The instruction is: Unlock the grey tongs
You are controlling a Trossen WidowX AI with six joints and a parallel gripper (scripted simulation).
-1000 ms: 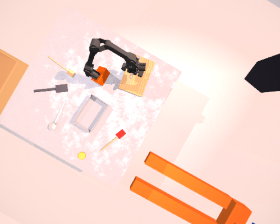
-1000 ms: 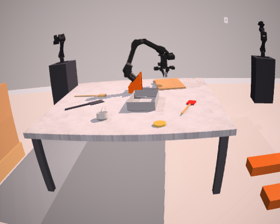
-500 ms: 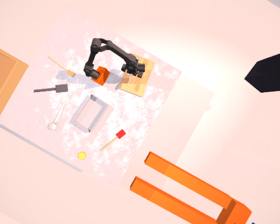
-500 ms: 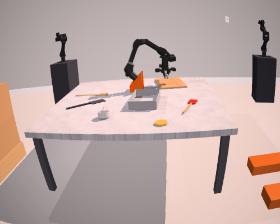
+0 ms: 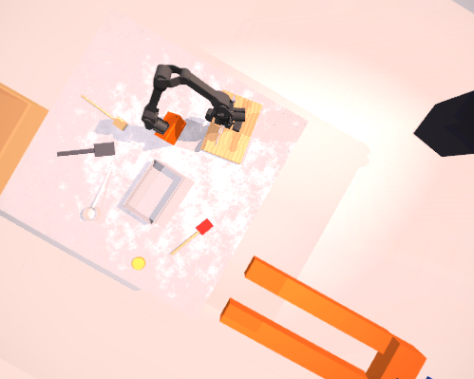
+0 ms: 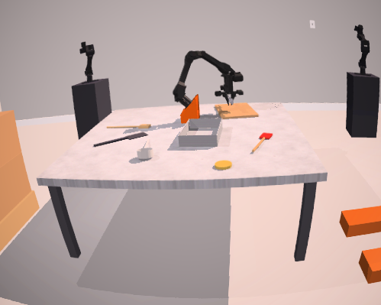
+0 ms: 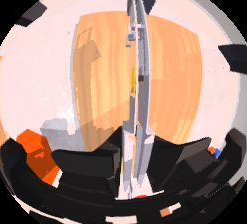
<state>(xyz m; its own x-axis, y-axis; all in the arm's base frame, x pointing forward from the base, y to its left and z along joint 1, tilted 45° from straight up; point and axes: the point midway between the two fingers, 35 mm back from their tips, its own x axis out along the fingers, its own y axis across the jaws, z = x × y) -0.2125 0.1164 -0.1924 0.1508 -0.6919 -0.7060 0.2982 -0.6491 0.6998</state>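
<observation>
The wooden board is 4 cm below my gripper tip, 3 cm to the left of it and 2 cm behind it. Round my gripper tip: grey roasting tin 53 cm ahead, 7 cm to the right, 2 cm below; red spatula 59 cm ahead, 25 cm to the left, 4 cm below; black spatula 58 cm ahead, 51 cm to the right, 4 cm below.
</observation>
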